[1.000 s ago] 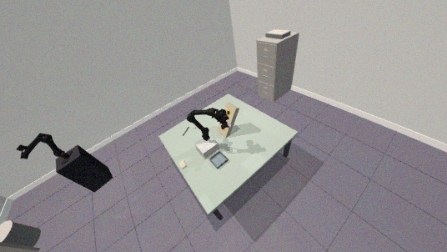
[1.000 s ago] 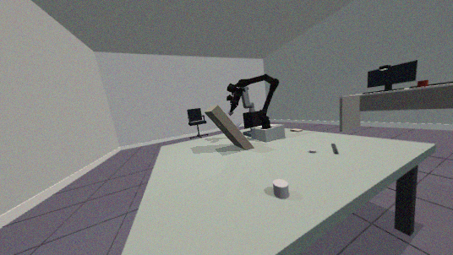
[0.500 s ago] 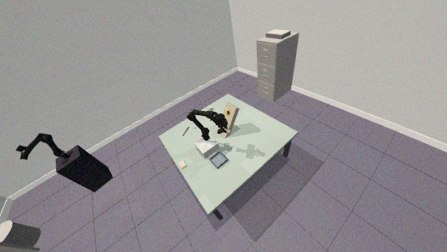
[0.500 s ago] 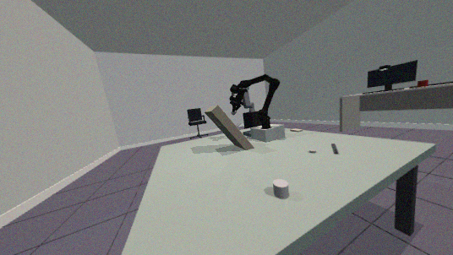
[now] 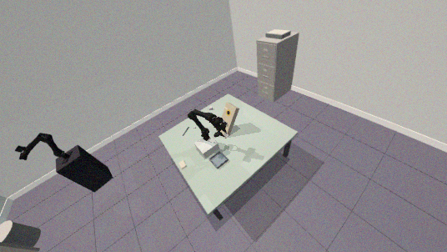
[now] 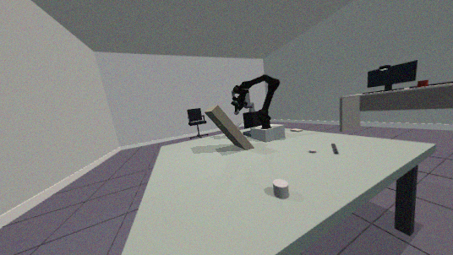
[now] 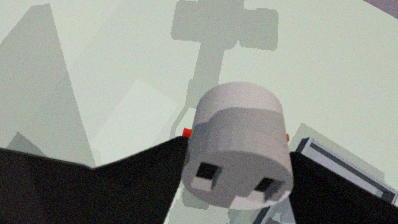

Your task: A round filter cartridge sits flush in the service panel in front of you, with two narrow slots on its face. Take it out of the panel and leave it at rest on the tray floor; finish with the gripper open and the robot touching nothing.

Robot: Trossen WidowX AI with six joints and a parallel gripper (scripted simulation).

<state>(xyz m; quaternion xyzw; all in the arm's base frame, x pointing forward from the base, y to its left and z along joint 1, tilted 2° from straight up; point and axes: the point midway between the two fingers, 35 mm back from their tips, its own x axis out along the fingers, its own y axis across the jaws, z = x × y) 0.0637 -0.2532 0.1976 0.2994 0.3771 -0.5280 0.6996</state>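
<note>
Right now my gripper tip is 17 cm past the grey square tray, 1 cm to the right of it and 25 cm above it. Round my gripper tip: small tan piece: 46 cm behind, 30 cm to the left, 25 cm below; then round grey filter cartridge: right at my gripper tip; then tan service panel: 26 cm ahead, 22 cm to the left, 10 cm below.
</note>
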